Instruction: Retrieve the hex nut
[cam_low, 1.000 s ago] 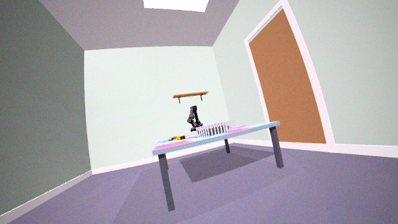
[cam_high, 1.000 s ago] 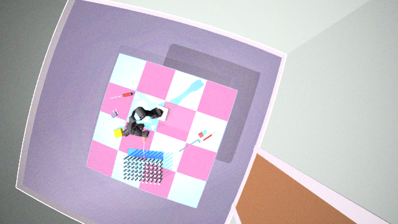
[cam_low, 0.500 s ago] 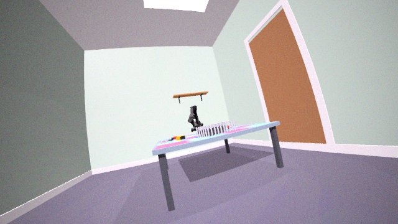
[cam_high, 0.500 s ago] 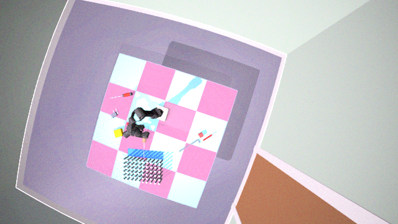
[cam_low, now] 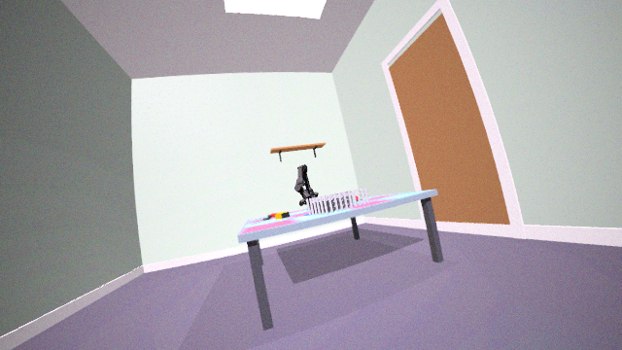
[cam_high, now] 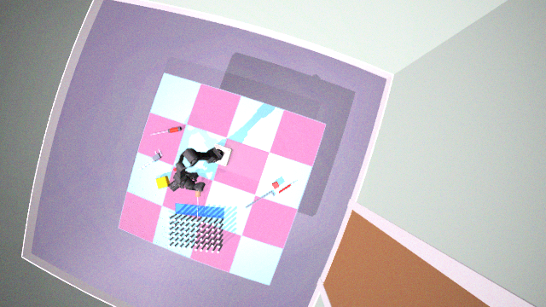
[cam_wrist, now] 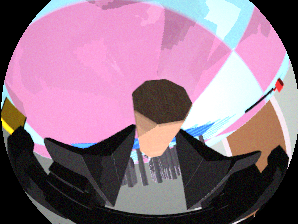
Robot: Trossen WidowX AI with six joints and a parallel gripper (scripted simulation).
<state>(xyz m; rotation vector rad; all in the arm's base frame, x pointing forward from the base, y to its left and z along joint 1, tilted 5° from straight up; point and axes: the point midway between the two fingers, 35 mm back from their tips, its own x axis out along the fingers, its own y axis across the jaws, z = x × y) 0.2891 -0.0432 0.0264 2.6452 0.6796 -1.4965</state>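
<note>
The blue taped strip is 150 mm ahead of my gripper tip, 60 mm to the left of it and 40 mm below it. Also, from my gripper tip: yellow block 80 mm ahead, 280 mm to the right, 20 mm below; small red cube 50 mm behind, 230 mm to the right, 30 mm below.
</note>
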